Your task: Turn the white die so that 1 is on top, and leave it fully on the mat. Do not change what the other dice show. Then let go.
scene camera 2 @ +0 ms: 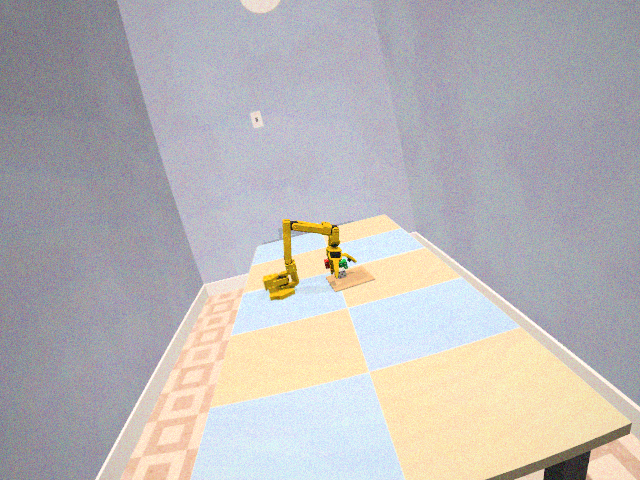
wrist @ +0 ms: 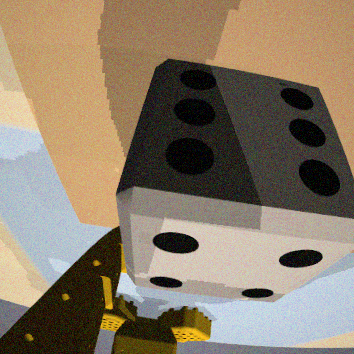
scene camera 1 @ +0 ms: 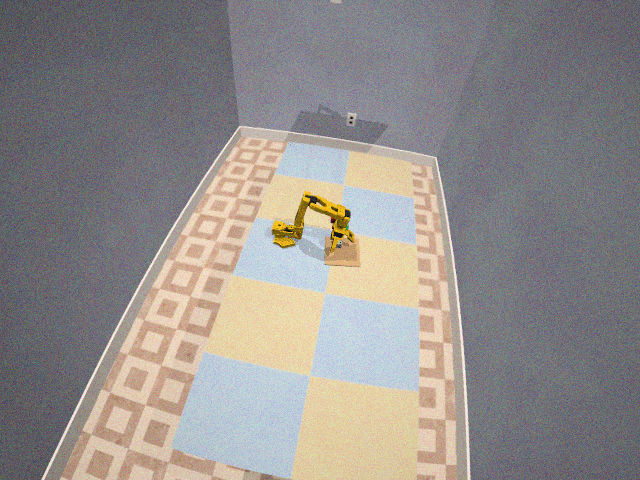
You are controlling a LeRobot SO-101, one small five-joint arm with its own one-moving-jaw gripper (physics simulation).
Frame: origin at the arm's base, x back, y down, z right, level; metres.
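Where they show: hand, tool point: (scene camera 2: 332, 273) (wrist: 132, 244) (scene camera 1: 331, 239); arm's base, link origin: (scene camera 2: 288, 291) (wrist: 150, 306) (scene camera 1: 290, 238).
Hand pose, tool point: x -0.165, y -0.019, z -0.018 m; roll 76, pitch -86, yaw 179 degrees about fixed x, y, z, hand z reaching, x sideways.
Note:
Each offset is from my tool point to the top centre of the thing. Level surfaces: height alone.
The white die @[dy -0.015, dx -0.030, dz +0.014 m] (scene camera 1: 339, 243) (scene camera 2: 341, 274) (wrist: 230, 200) is at the rear part of the tan mat @[dy +0.015, dx -0.053, dz +0.038 m] (scene camera 1: 349, 259) (scene camera 2: 359, 279) (wrist: 285, 35). In the wrist view it is large, with a shaded six-pip face and a lighter four-pip face showing; its 1 does not show. My gripper (scene camera 1: 342, 245) (scene camera 2: 346, 269) is open around or just over the die. In the wrist view one jaw is at lower left and the moving jaw is out of the picture. A red die @[dy -0.011, dx +0.001, dz -0.118 m] (scene camera 1: 332, 220) (scene camera 2: 326, 264) and a green die @[dy -0.011, dx -0.047, dz -0.071 m] (scene camera 1: 347, 226) (scene camera 2: 343, 264) are partly hidden behind the gripper; their pips are unreadable.
The yellow arm base (scene camera 1: 284, 233) (scene camera 2: 279, 285) stands left of the mat on the blue and cream checkered table @[dy +0.019 m] (scene camera 1: 268, 320) (scene camera 2: 289, 356). In the wrist view, part of the yellow arm base (wrist: 190, 327) shows at the bottom.

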